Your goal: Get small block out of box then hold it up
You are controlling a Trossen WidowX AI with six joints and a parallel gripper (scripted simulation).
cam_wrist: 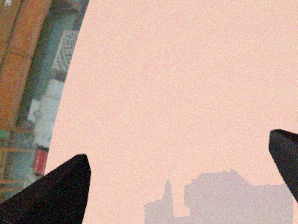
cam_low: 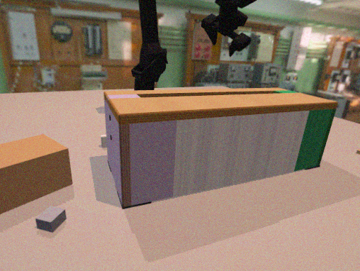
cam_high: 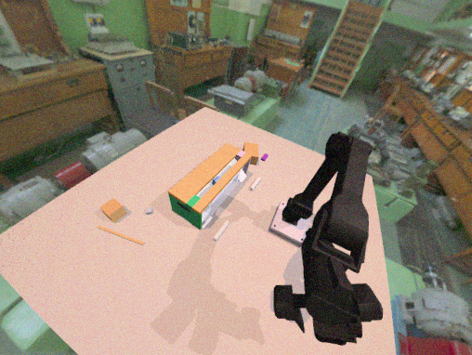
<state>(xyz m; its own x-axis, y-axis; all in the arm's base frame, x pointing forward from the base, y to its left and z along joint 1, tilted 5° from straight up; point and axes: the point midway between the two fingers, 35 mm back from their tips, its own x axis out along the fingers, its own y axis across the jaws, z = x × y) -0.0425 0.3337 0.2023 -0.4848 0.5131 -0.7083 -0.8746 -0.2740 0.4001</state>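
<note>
Right now my gripper tip is 390 mm short of the blue block, 370 mm to the left of it and 110 mm above it. The rest, counted from my gripper tip: thin orange stick: 620 mm ahead, 50 mm to the right, 200 mm below; box: 370 mm ahead, 380 mm to the right, 140 mm below.
</note>
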